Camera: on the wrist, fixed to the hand. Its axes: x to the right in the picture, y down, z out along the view.
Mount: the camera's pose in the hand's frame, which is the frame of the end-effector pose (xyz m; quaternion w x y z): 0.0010 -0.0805 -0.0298 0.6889 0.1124 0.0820 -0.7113
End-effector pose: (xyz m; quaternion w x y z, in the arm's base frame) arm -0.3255 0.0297 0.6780 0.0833 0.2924 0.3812 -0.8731
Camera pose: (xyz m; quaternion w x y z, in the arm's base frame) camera -0.3426 0.1071 0.7110 0.6278 -0.0112 -0.3793 0.6796
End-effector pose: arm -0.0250 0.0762 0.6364 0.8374 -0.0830 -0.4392 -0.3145
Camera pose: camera -0.0525 -0.0001 0.6082 0.3986 0.3752 -0.3283 -0.7698
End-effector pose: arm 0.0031 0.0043 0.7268 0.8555 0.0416 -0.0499 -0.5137
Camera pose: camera -0.0630 -0.0337 0.6874 0.2234 0.2024 0.0076 -0.9534
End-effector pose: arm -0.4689 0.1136 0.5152 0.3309 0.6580 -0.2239 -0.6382
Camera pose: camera -0.4496 0.1721 0.4554 0.2816 -0.7022 -0.2692 0.5960
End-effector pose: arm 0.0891 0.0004 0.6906 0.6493 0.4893 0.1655 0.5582
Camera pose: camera 0.1121 0.0229 0.6110 0.7758 0.2466 0.5781 -0.0558
